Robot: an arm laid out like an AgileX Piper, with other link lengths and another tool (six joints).
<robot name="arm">
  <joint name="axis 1" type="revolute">
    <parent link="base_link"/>
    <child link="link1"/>
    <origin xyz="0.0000 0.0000 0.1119"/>
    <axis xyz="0 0 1"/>
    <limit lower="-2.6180" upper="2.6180"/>
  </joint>
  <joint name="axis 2" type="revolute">
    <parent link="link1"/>
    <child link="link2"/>
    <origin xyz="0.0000 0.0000 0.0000" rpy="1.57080 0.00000 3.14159"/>
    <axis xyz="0 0 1"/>
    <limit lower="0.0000" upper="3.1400"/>
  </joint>
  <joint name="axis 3" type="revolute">
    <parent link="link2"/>
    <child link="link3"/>
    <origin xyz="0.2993 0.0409 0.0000" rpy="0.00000 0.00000 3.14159"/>
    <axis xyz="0 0 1"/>
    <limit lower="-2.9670" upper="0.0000"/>
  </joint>
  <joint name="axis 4" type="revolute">
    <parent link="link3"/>
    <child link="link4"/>
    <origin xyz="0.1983 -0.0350 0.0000" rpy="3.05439 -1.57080 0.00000"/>
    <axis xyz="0 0 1"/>
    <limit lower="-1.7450" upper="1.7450"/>
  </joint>
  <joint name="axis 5" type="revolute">
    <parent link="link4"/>
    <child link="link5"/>
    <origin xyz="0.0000 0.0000 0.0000" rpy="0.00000 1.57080 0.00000"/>
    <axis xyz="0 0 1"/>
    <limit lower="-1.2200" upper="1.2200"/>
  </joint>
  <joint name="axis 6" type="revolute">
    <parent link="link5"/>
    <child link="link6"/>
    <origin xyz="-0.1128 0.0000 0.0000" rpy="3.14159 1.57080 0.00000"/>
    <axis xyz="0 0 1"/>
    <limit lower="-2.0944" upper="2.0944"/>
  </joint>
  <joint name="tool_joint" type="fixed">
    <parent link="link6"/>
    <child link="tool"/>
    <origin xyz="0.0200 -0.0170 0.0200" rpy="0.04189 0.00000 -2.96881"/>
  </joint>
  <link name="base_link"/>
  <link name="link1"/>
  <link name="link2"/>
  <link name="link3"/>
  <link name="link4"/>
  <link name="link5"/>
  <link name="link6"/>
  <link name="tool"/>
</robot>
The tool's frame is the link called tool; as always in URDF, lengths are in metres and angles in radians.
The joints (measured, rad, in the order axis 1, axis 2, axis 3, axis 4, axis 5, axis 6), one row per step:
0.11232 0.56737 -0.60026 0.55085 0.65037 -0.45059
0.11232 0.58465 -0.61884 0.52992 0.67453 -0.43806
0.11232 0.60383 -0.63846 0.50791 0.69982 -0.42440
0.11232 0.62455 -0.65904 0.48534 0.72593 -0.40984
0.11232 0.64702 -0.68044 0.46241 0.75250 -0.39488
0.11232 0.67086 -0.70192 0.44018 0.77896 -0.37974
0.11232 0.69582 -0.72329 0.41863 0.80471 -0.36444
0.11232 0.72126 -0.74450 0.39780 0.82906 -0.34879
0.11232 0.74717 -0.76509 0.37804 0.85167 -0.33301
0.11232 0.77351 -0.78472 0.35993 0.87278 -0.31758
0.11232 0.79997 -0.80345 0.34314 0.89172 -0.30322
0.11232 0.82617 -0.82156 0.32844 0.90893 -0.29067
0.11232 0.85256 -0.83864 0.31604 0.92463 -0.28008
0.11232 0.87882 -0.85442 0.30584 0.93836 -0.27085
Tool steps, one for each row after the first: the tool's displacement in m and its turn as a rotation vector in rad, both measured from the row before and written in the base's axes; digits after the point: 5 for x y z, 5 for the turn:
0.00219 0.00029 0.00100 -0.01422 0.02193 0.00445
0.00252 0.00016 0.00091 -0.01479 0.02431 0.00359
0.00280 0.00002 0.00088 -0.01498 0.02612 0.00263
0.00315 -0.00011 0.00082 -0.01538 0.02776 0.00170
0.00345 -0.00021 0.00064 -0.01486 0.02927 0.00073
0.00373 -0.00032 0.00049 -0.01429 0.03012 -0.00044
0.00395 -0.00045 0.00046 -0.01339 0.02980 -0.00194
0.00417 -0.00054 0.00033 -0.01231 0.02950 -0.00331
0.00436 -0.00055 0.00008 -0.01107 0.02957 -0.00412
0.00454 -0.00056 -0.00004 -0.01051 0.02833 -0.00460
0.00463 -0.00047 -0.00006 -0.00961 0.02667 -0.00420
0.00477 -0.00031 -0.00029 -0.00868 0.02605 -0.00346
0.00486 -0.00017 -0.00053 -0.00735 0.02515 -0.00316

